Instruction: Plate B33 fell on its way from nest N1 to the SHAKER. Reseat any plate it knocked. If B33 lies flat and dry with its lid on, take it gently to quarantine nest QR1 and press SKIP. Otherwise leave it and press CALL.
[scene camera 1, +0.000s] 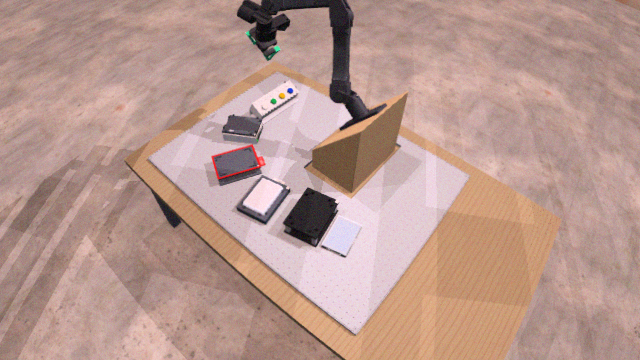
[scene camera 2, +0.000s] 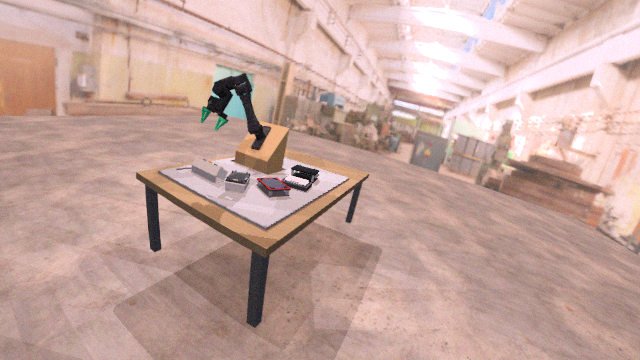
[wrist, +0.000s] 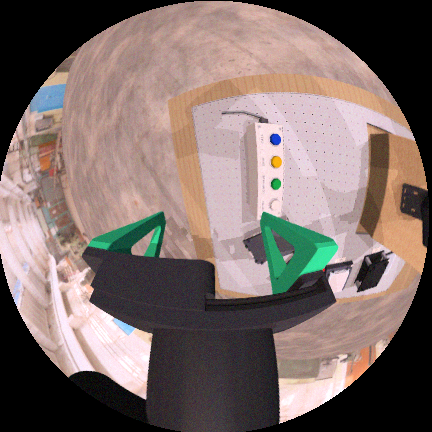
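Pixels of known places: gripper, fingertip midpoint: (scene camera 1: 262, 52) (scene camera 2: 208, 126) (wrist: 212, 216); arm's base, link origin: (scene camera 1: 363, 118) (scene camera 2: 261, 137).
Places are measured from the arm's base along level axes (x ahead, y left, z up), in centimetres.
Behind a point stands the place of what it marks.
My gripper (scene camera 1: 259, 46) {y -48.8, x -1.6, z 8.5 cm} (scene camera 2: 210, 125) {y -48.8, x -1.6, z 8.5 cm} (wrist: 212, 216) {y -48.8, x -1.6, z 8.5 cm} is open and empty, high beyond the button box end of the table. The white button box (scene camera 1: 256, 111) {y -45.0, x 8.7, z -13.9 cm} (scene camera 2: 207, 170) {y -48.8, x 0.5, z -14.6 cm} (wrist: 265, 172) {y -44.7, x -2.4, z -11.9 cm} has a blue button (scene camera 1: 290, 90) {y -41.4, x -9.4, z -12.3 cm} (wrist: 275, 139) {y -41.6, x -9.4, z -12.2 cm}, a yellow, a green and a white one; its labels are blurred. A pale flat plate-like piece (scene camera 1: 342, 235) {y 15.7, x 34.2, z -17.5 cm} lies on the mat beside a black raised unit (scene camera 1: 311, 215) {y 4.7, x 36.2, z -13.4 cm} (scene camera 2: 305, 172) {y -1.5, x 37.5, z -13.8 cm} (wrist: 372, 271) {y 0.8, x 31.5, z -13.4 cm}. A white-topped plate (scene camera 1: 265, 196) {y -13.2, x 38.5, z -15.4 cm} (scene camera 2: 298, 181) {y -16.5, x 40.3, z -15.7 cm} (wrist: 338, 275) {y -15.6, x 33.5, z -15.4 cm} sits on a dark base. A red-rimmed nest (scene camera 1: 236, 161) {y -32.5, x 33.2, z -15.2 cm} (scene camera 2: 273, 185) {y -35.6, x 35.1, z -15.2 cm} stands beside it. Plate names, lid and any liquid cannot be told.
A grey unit with a dark top (scene camera 1: 242, 126) {y -43.0, x 19.0, z -13.8 cm} (scene camera 2: 237, 179) {y -47.1, x 20.4, z -14.0 cm} stands between the button box and the red-rimmed nest. The arm's wooden pedestal (scene camera 1: 370, 145) {y 8.3, x 8.4, z -1.7 cm} (scene camera 2: 260, 155) {y -9.2, x 7.3, z -9.6 cm} (wrist: 400, 160) rises at the mat's other side. A cable (wrist: 242, 113) {y -48.5, x -18.3, z -19.2 cm} runs from the box.
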